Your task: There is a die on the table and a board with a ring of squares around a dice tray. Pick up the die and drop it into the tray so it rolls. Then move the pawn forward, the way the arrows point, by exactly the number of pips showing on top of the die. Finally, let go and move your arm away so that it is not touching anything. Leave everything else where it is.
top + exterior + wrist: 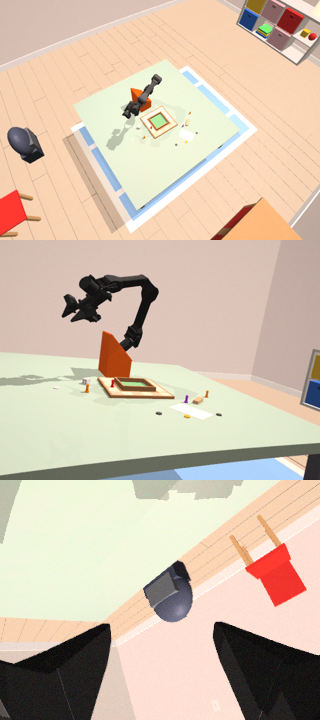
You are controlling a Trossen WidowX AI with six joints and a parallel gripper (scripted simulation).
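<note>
My gripper tip is now 90 mm short of the white die, 90 mm to the right of it and 260 mm above it. The rest, counted from my gripper tip: red pawn: 180 mm ahead, 180 mm to the left, 240 mm below; then purple pawn: 380 mm ahead, 440 mm to the left, 260 mm below; then green tray floor: 170 mm ahead, 290 mm to the left, 270 mm below.
</note>
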